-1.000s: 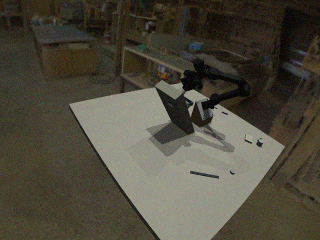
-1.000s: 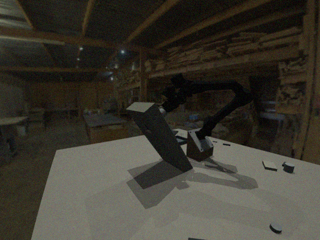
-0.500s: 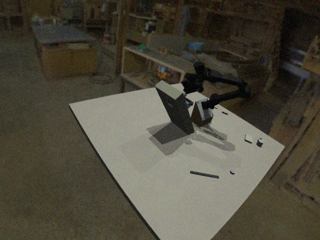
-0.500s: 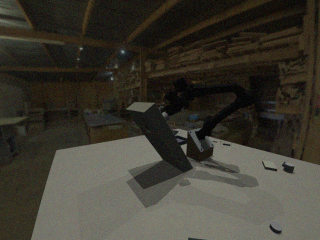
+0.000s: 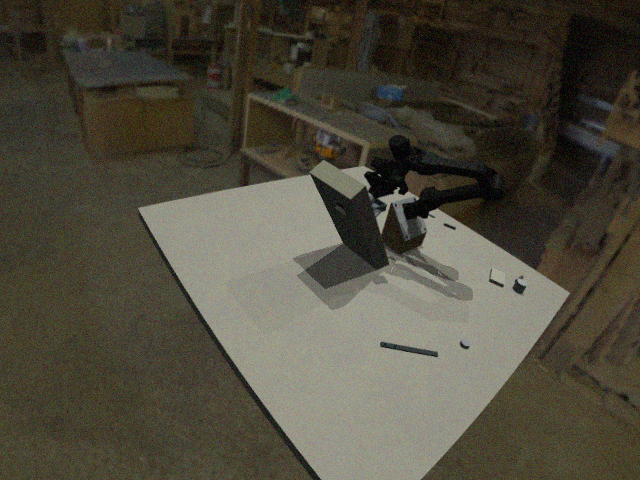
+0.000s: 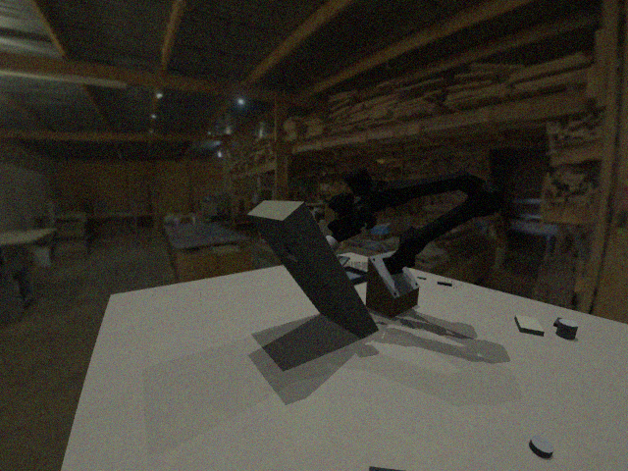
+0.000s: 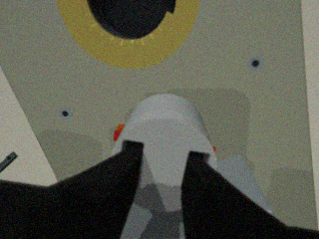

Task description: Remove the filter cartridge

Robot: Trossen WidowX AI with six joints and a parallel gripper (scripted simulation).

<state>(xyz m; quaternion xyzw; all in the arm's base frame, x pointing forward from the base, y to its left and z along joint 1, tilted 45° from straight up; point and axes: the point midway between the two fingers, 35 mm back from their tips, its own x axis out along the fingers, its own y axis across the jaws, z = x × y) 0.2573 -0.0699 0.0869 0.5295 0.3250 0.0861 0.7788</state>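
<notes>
The round grey filter cartridge is 1 cm ahead of my gripper tip and 1 cm below it. The rest, counted from my gripper tip: blue-grey tray (33 cm behind, 30 cm to the right, 24 cm below).
</notes>
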